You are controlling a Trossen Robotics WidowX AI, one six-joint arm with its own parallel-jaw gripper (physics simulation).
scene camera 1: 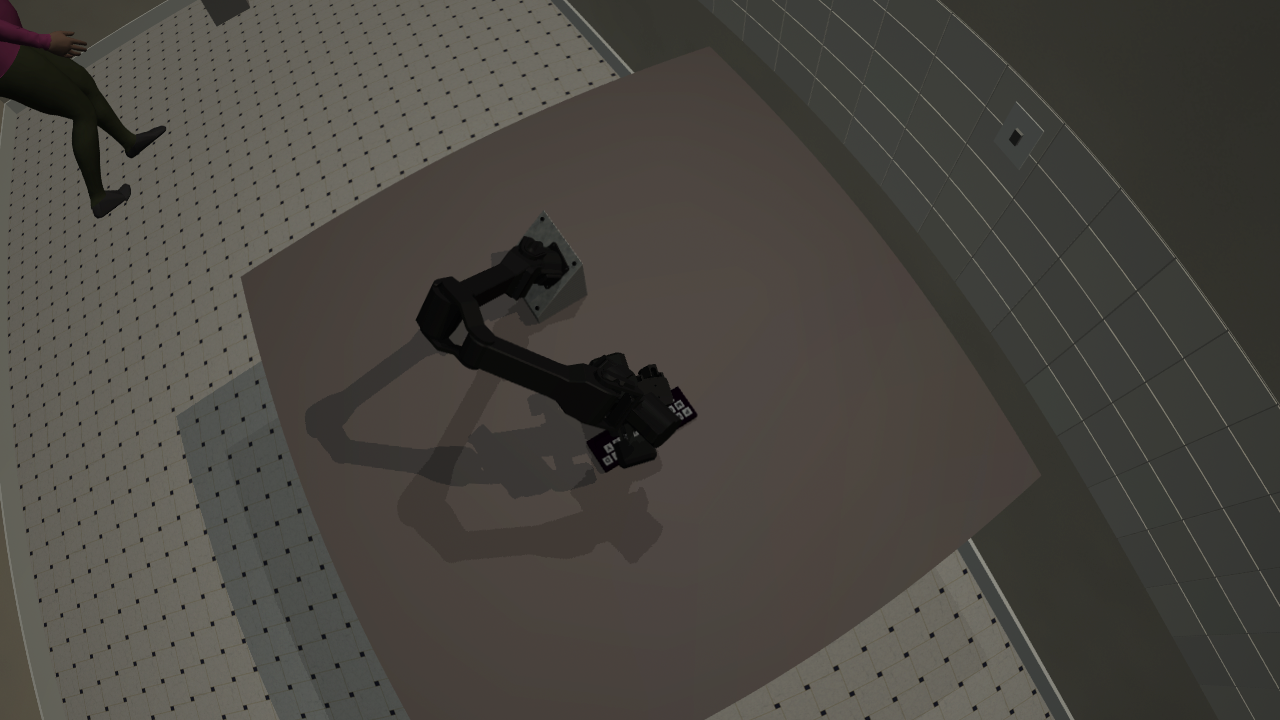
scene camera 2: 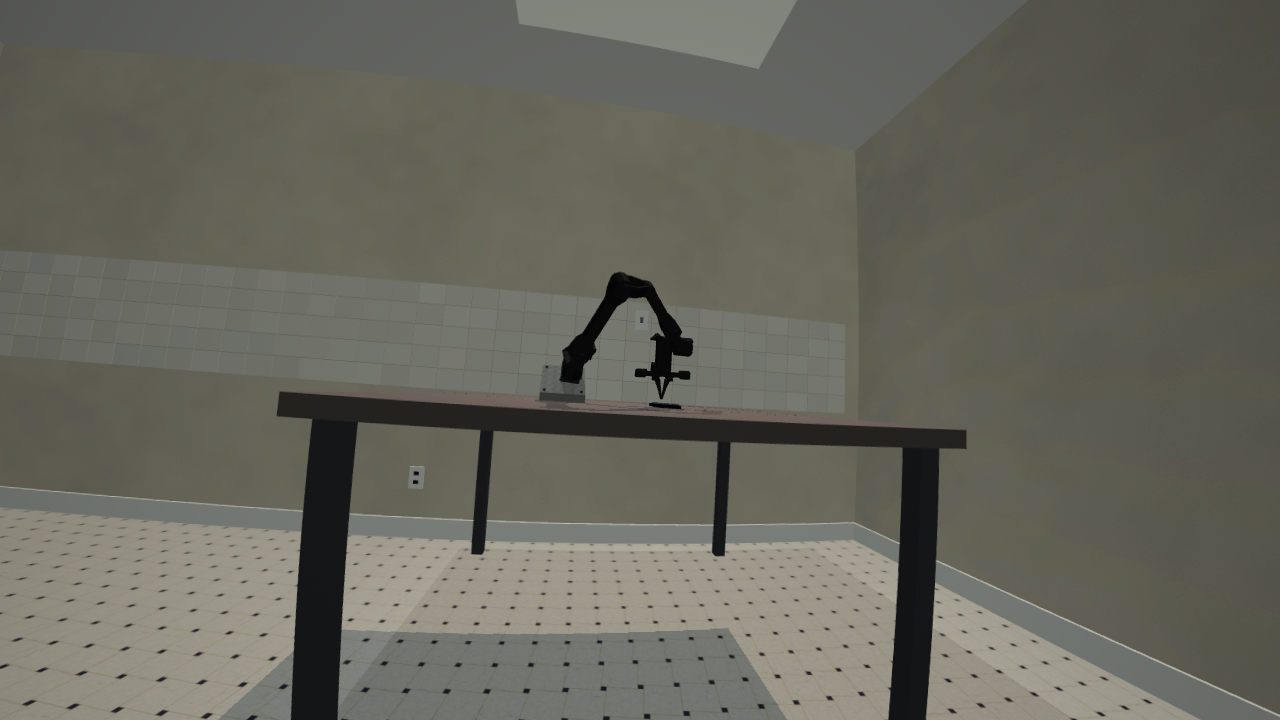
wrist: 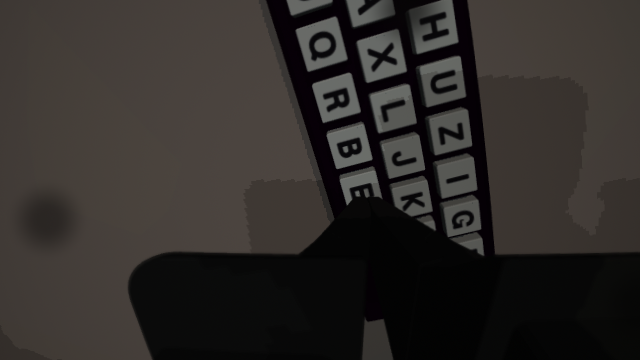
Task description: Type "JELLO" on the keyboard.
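Pixels of known places: gripper, fingertip midpoint: (scene camera 1: 624,424) (scene camera 2: 661,399) (wrist: 365,209); arm's base, origin of the base link: (scene camera 1: 551,265) (scene camera 2: 570,376).
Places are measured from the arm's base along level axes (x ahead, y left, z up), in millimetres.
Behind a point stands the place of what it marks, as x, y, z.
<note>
The dark keyboard (scene camera 1: 605,452) {337, -63, -73} (scene camera 2: 665,405) {315, -83, -76} (wrist: 480,150) {359, -4, -73} lies flat on the table, with white lettered keys. My gripper (scene camera 2: 661,397) {312, -13, -58} (wrist: 365,209) {312, -13, -58} is shut and empty, pointing down, with its tips a little above the keyboard in the scene camera 2 view. In the wrist view the tips overlap the lower part of the E key (wrist: 361,186) {312, -8, -68}. The J key (wrist: 403,156) {329, 1, -68} and the L key (wrist: 393,109) {328, 18, -68} show beyond the tips, in the middle row. The O key (wrist: 311,6) {306, 56, -68} is cut by the top edge, past Q. In the scene camera 1 view the arm hides the fingertips and the keyboard's middle.
The brown table (scene camera 1: 805,358) {351, 346, -85} (scene camera 2: 617,426) {129, -645, -106} carries the arm's grey base plate (scene camera 1: 540,307) {45, -48, -46} (scene camera 2: 562,395) {-17, -69, -64}. Other keys, B (wrist: 349,145) {310, 8, -68}, K (wrist: 412,196) {331, -16, -68} and G (wrist: 462,219) {350, -30, -68}, lie close around the tips. A person (scene camera 1: 85,116) is on the floor area beyond the table.
</note>
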